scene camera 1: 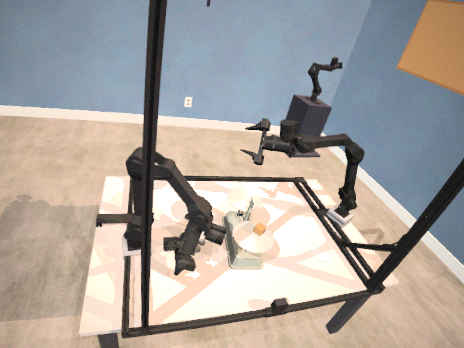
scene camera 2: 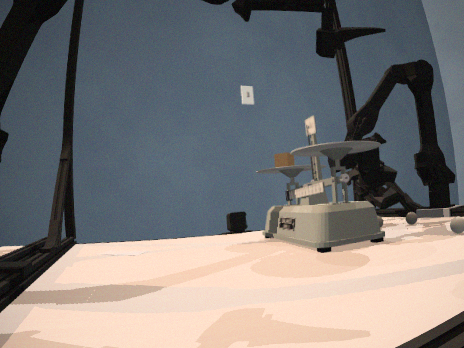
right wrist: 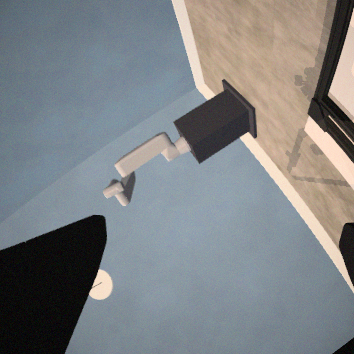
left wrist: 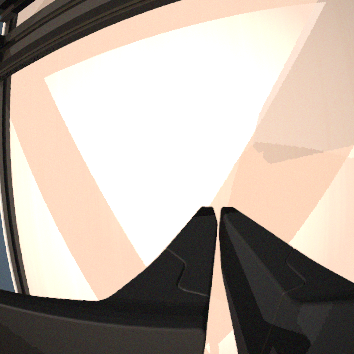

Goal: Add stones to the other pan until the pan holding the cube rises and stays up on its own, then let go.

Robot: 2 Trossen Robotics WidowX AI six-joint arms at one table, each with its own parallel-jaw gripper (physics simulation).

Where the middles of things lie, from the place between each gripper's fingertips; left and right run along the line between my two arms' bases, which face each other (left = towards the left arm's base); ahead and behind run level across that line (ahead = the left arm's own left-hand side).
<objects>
My left gripper is now 110 mm short of the balance scale (scene camera 2: 315,222), 300 mm to the left of it and 100 mm below it.
My right hand is 26 cm past the balance scale, 3 cm to the right of it and 23 cm above it.
</objects>
